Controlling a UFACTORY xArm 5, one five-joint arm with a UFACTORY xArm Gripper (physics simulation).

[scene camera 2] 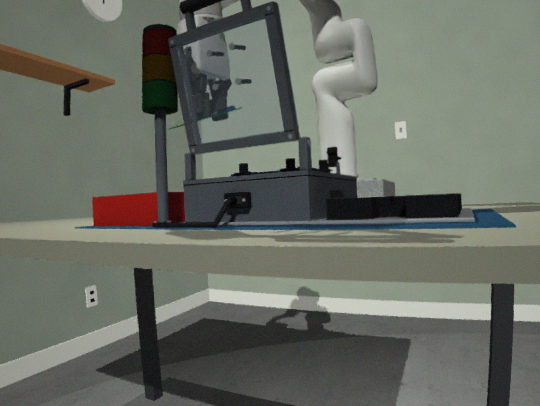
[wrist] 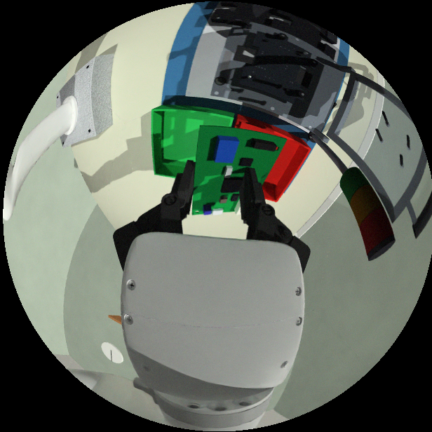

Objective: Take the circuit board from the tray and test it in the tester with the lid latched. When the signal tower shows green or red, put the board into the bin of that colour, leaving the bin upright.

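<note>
My gripper is shut on the green circuit board and holds it in the air, slightly tilted in the scene view. In the wrist view the board overlaps parts of the green bin and the red bin, which stand upright side by side. The green bin does not show in the scene view. The tester has its clear lid raised. The signal tower shows dark red, amber and green sections; no lamp looks clearly lit.
Black low tray-like boxes stand at the tester's right in the scene view. The tester, bins and tower stand close together around a blue mat. The raised lid and the tower's pole rise beside the bins. A wooden shelf is on the wall.
</note>
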